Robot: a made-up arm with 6 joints.
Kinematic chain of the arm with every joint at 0, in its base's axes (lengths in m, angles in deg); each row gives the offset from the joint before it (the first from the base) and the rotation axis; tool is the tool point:
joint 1: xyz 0 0 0.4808 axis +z
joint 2: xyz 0.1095 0 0 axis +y
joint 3: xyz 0 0 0.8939 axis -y
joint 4: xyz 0 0 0.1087 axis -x
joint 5: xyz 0.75 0 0 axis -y
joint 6: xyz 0.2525 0 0 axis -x
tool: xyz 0 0 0
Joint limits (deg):
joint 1: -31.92..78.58
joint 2: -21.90..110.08
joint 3: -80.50..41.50
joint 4: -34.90..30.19
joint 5: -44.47..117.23
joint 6: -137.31..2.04
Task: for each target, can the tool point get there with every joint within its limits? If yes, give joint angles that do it. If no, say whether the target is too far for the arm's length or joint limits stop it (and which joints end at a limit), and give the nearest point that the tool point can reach.
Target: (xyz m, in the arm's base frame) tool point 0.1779 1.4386 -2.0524
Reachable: no: too far | nearest point 0.2135 1.1492 -0.8116 | short by 1.275 m
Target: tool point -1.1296 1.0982 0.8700
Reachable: no: joint limits stop it (at a limit: joint 1, joint 4) | nearest point 0.0444 0.8611 0.8700 | short by 1.198 m
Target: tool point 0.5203 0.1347 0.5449
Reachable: yes | joints 13.10 -8.69 -66.65 -11.30 -15.54 -23.53
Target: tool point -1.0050 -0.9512 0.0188
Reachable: no: joint limits stop it (at a limit: joint 1, joint 2, joint 3, joint 4) | nearest point -0.0285 -0.1345 0.0434 | short by 1.273 m
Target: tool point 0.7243 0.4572 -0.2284
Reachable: yes | joints 33.10 85.25 -41.87 -2.89 98.80 -96.14
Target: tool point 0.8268 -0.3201 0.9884
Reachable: yes | joints -23.26 1.04 -50.71 7.40 84.56 -8.76
